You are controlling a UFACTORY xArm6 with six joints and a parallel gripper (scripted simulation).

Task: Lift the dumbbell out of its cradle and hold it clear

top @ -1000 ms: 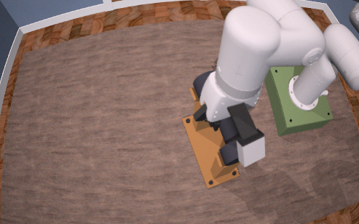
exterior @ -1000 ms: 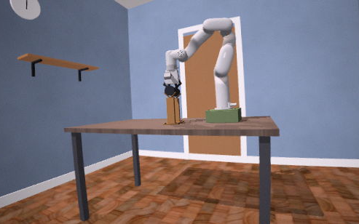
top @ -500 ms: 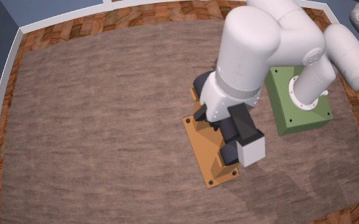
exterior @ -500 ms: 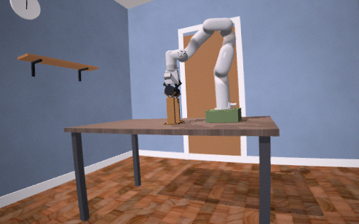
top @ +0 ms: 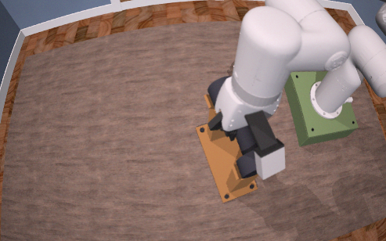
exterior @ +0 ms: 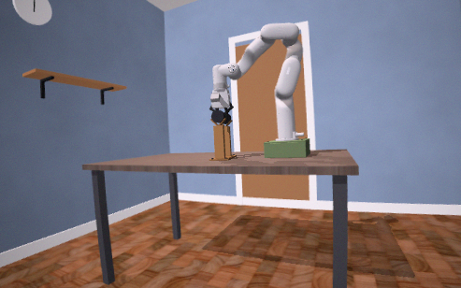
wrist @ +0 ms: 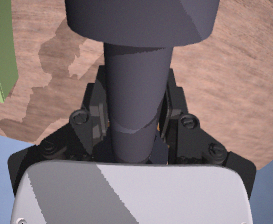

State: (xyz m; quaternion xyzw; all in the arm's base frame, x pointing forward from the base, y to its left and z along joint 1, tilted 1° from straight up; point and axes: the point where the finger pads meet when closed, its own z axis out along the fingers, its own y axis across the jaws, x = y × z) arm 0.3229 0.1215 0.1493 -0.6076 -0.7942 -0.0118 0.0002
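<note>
Right now my hand is 130 mm above the orange cradle. From my hand the other things lie so: dark dumbbell right at my hand.
</note>
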